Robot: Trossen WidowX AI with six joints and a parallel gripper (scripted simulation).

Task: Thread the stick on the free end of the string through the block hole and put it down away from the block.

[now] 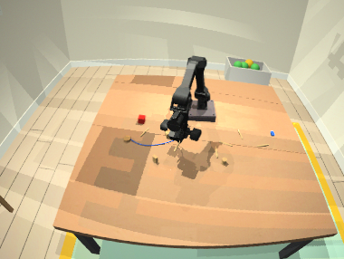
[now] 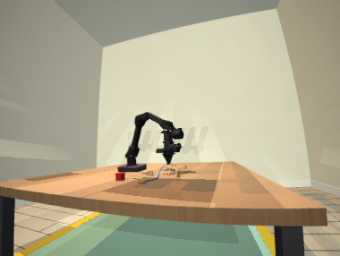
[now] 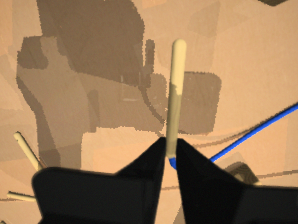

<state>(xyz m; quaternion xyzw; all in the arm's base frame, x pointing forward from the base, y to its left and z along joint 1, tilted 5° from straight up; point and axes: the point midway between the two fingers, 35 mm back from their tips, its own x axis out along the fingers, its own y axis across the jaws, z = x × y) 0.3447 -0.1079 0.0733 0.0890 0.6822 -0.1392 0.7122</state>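
The thin wooden stick lies 1 cm ahead of my gripper tip. The rest, counted from my gripper tip: round wooden button (5 cm behind, 28 cm to the right, 5 cm below); wooden block (10 cm behind, 6 cm to the right, 4 cm below); red cube (20 cm behind, 23 cm to the right, 4 cm below).
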